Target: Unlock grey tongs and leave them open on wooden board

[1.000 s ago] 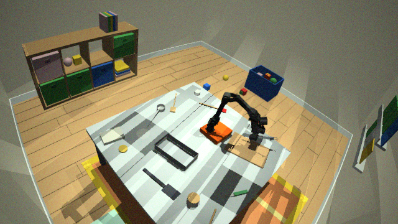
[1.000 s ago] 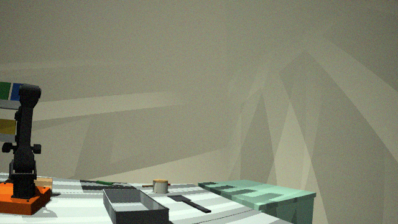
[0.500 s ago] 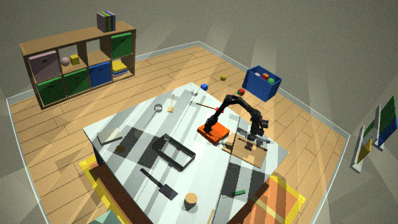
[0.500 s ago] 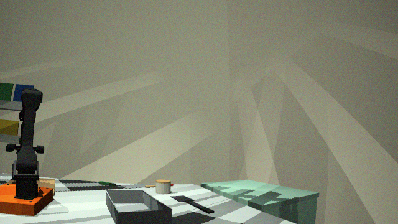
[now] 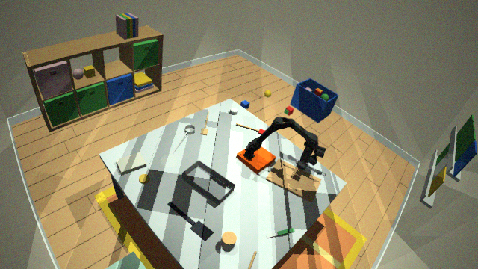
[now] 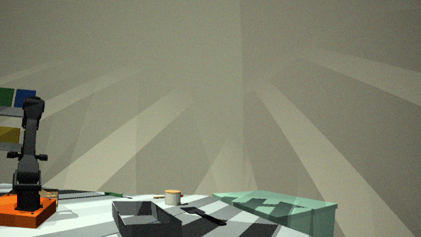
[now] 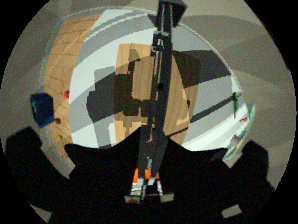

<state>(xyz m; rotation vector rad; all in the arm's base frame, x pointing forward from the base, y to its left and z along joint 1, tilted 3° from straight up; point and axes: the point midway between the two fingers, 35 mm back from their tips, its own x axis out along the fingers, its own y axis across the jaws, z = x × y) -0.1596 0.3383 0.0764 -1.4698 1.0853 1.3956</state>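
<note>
My gripper tip is now 30 mm short of the wooden board, 10 mm to the right of it and 100 mm above it. Round my gripper tip: pale block (860 mm ahead, 760 mm to the right, 90 mm below); black spatula (800 mm ahead, 180 mm to the right, 100 mm below); roasting tin (540 mm ahead, 330 mm to the right, 80 mm below).
</note>
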